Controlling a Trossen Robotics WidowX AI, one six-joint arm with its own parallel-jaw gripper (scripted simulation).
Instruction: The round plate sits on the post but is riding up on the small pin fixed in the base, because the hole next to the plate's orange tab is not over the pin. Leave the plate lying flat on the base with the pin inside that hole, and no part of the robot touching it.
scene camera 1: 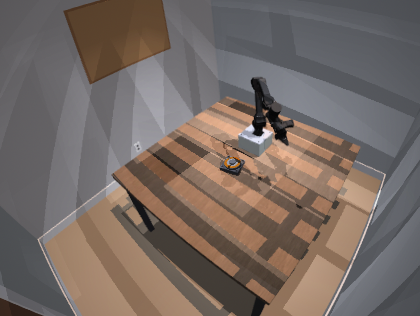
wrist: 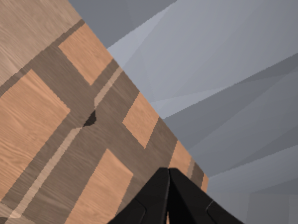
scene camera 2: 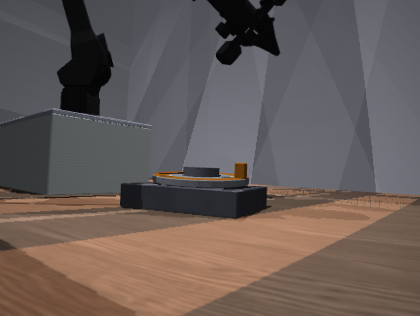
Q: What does my gripper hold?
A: Nothing.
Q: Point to a round grey plate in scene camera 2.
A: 225, 180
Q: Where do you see a dark square base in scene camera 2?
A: At 233, 202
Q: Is my gripper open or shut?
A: Shut.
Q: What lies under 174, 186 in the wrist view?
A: My gripper.
